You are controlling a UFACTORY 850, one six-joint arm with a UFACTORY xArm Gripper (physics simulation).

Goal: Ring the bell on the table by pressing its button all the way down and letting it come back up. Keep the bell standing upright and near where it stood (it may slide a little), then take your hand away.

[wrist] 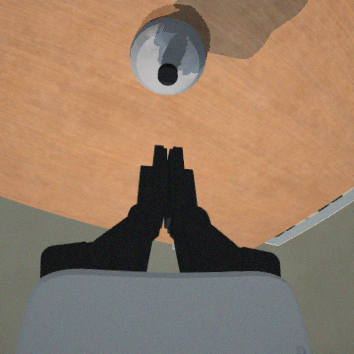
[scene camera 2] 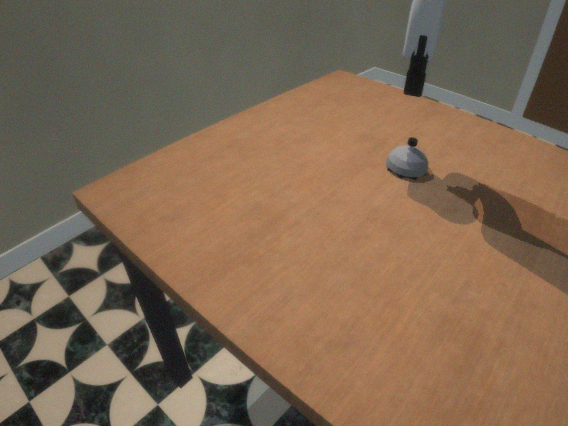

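A silver dome bell (scene camera 2: 407,162) (wrist: 150,55) stands upright on the wooden table (scene camera 2: 250,200) (wrist: 65,125), right of the middle in the scene view and at the top of the wrist view. Its black button (scene camera 2: 412,142) (wrist: 167,74) stands up from the top of the dome, with nothing touching it. My gripper (scene camera 2: 413,95) (wrist: 164,162) is shut and empty, its fingertips together. It hangs well above the bell, with a clear gap between the fingertips and the button.
Shadows of the arm fall on the table beside the bell, to its right in the scene view. The table's left corner and long front edge show in the scene view, above a dark table leg (scene camera 2: 157,325) and a patterned floor (scene camera 2: 90,325). A wall (scene camera 2: 150,75) stands behind.
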